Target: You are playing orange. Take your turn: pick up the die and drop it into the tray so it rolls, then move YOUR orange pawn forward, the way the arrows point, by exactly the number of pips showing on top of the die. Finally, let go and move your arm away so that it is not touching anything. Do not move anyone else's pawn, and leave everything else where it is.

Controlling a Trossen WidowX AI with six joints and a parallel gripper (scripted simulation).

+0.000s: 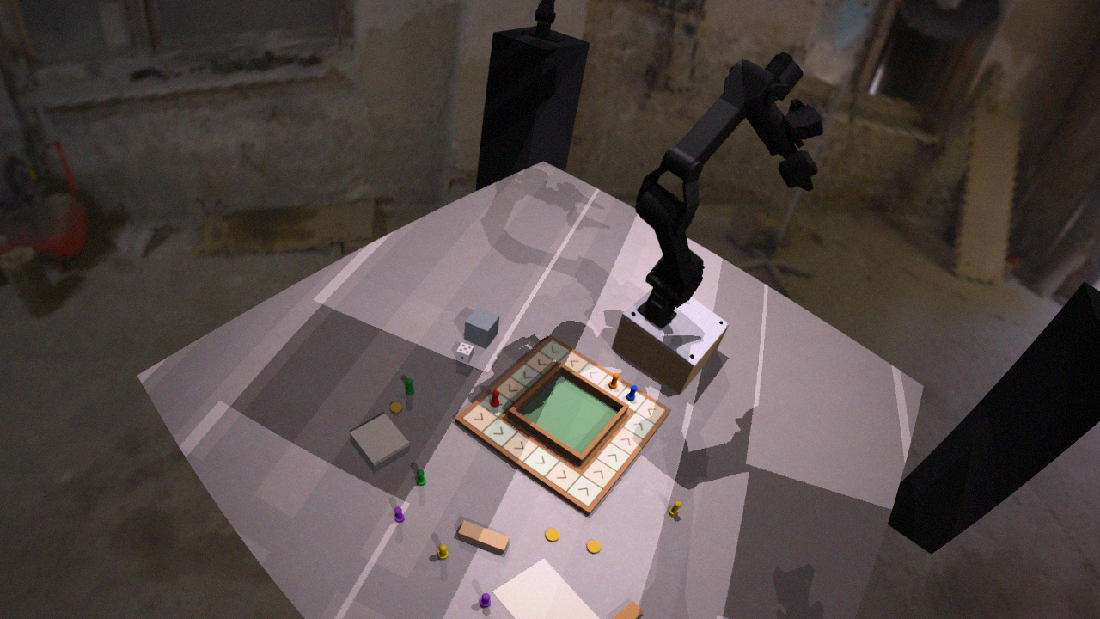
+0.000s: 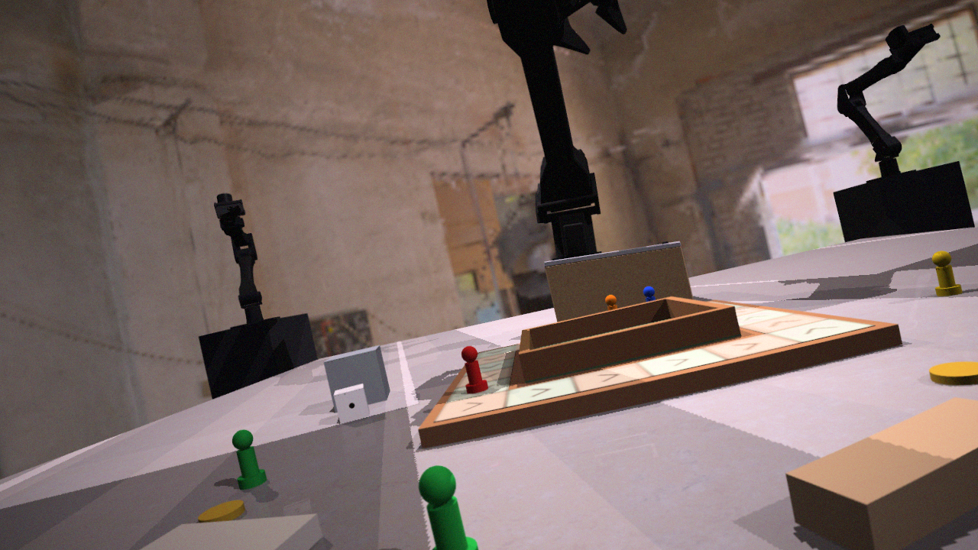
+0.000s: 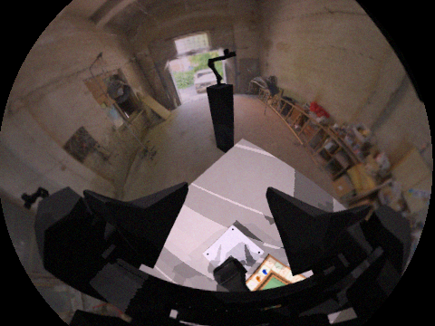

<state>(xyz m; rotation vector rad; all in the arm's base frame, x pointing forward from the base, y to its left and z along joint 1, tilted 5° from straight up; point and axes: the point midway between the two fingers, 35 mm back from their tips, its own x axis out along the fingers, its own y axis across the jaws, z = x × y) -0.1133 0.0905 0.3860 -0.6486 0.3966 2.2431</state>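
The die lies 450 mm ahead of my gripper tip, 370 mm to the right of it and 430 mm below it. The rest, counted from my gripper tip: orange pawn 300 mm ahead, 120 mm to the right, 420 mm below; then green tray 420 mm ahead, 130 mm to the right, 440 mm below; then blue pawn 300 mm ahead, 80 mm to the right, 420 mm below.
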